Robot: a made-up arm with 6 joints. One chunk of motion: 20 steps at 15 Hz.
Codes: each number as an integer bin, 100 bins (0 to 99) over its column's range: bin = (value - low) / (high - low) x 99, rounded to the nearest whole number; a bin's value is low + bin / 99 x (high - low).
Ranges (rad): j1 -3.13..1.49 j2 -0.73..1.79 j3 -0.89..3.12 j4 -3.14..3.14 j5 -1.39..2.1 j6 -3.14..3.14
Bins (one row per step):
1: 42 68 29 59 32 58
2: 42 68 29 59 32 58
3: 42 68 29 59 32 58
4: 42 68 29 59 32 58
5: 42 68 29 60 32 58
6: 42 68 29 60 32 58
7: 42 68 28 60 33 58
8: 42 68 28 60 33 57
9: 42 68 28 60 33 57
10: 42 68 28 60 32 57
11: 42 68 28 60 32 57
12: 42 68 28 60 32 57
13: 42 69 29 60 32 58
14: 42 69 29 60 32 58
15: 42 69 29 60 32 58
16: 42 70 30 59 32 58
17: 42 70 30 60 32 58
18: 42 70 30 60 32 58
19: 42 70 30 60 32 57
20: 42 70 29 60 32 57
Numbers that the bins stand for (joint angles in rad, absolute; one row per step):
1: -1.1700 1.0009 0.2846 0.6026 -0.2619 0.5392
2: -1.1700 1.0009 0.2846 0.6026 -0.2619 0.5392
3: -1.1700 1.0009 0.2846 0.6026 -0.2619 0.5392
4: -1.1700 1.0009 0.2846 0.6026 -0.2619 0.5392
5: -1.1700 1.0009 0.2846 0.6661 -0.2619 0.5392
6: -1.1700 1.0009 0.2846 0.6661 -0.2619 0.5392
7: -1.1700 1.0009 0.2441 0.6661 -0.2267 0.5392
8: -1.1700 1.0009 0.2441 0.6661 -0.2267 0.4758
9: -1.1700 1.0009 0.2441 0.6661 -0.2267 0.4758
10: -1.1700 1.0009 0.2441 0.6661 -0.2619 0.4758
11: -1.1700 1.0009 0.2441 0.6661 -0.2619 0.4758
12: -1.1700 1.0009 0.2441 0.6661 -0.2619 0.4758
13: -1.1700 1.0264 0.2846 0.6661 -0.2619 0.5392
14: -1.1700 1.0264 0.2846 0.6661 -0.2619 0.5392
15: -1.1700 1.0264 0.2846 0.6661 -0.2619 0.5392
16: -1.1700 1.0518 0.3252 0.6026 -0.2619 0.5392
17: -1.1700 1.0518 0.3252 0.6661 -0.2619 0.5392
18: -1.1700 1.0518 0.3252 0.6661 -0.2619 0.5392
19: -1.1700 1.0518 0.3252 0.6661 -0.2619 0.4758
20: -1.1700 1.0518 0.2846 0.6661 -0.2619 0.4758

